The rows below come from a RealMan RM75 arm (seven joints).
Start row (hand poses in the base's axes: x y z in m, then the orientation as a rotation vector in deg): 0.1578 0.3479 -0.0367 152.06 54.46 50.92
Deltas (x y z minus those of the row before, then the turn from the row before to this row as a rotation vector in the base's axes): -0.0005 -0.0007 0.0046 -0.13 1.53 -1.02; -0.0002 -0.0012 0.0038 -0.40 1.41 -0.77; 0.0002 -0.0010 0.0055 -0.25 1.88 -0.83; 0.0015 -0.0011 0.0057 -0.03 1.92 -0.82; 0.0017 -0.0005 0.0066 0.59 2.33 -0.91; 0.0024 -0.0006 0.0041 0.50 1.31 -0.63; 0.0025 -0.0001 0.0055 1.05 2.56 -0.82; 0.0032 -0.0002 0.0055 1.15 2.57 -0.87; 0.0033 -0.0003 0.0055 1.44 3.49 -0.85; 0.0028 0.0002 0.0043 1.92 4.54 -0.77; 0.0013 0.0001 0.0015 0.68 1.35 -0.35; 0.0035 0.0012 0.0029 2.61 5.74 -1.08; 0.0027 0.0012 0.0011 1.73 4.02 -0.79; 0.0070 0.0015 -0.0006 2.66 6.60 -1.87; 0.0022 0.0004 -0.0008 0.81 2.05 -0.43; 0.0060 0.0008 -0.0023 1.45 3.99 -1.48; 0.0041 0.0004 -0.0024 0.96 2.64 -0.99; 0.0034 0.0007 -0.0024 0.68 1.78 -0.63; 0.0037 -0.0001 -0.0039 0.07 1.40 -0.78; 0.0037 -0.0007 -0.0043 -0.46 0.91 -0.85; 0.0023 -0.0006 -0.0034 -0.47 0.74 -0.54; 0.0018 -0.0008 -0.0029 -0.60 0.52 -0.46; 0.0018 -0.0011 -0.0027 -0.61 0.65 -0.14
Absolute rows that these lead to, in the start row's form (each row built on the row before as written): 0.1573 0.3472 -0.0321 153.24 53.39 48.70; 0.1571 0.3460 -0.0283 154.02 52.68 46.49; 0.1573 0.3450 -0.0228 155.21 51.95 43.76; 0.1588 0.3439 -0.0171 156.57 51.20 41.10; 0.1605 0.3434 -0.0105 158.69 50.31 38.25; 0.1629 0.3428 -0.0064 160.04 49.60 36.71; 0.1654 0.3427 -0.0009 162.59 48.78 33.76; 0.1686 0.3425 0.0046 165.19 47.84 30.78; 0.1719 0.3422 0.0101 168.44 46.99 26.58; 0.1747 0.3424 0.0144 172.47 46.29 20.97; 0.1760 0.3425 0.0159 -172.31 -45.50 -19.15; 0.1795 0.3437 0.0188 -169.81 -42.41 -11.30; 0.1822 0.3449 0.0199 -167.94 -40.23 -5.94; 0.1892 0.3464 0.0193 -164.87 -35.89 2.57; 0.1914 0.3468 0.0185 -163.79 -34.77 5.17; 0.1974 0.3476 0.0162 -161.85 -31.69 10.08; 0.2015 0.3480 0.0138 -160.47 -29.65 13.26; 0.2049 0.3487 0.0114 -159.46 -28.34 15.37; 0.2086 0.3486 0.0075 -159.14 -26.91 17.10; 0.2123 0.3479 0.0032 -159.46 -25.48 18.30; 0.2146 0.3473 -0.0002 -159.78 -24.52 19.34; 0.2164 0.3465 -0.0031 -160.27 -23.72 20.14; 0.2182 0.3454 -0.0058 -160.69 -23.34 21.20
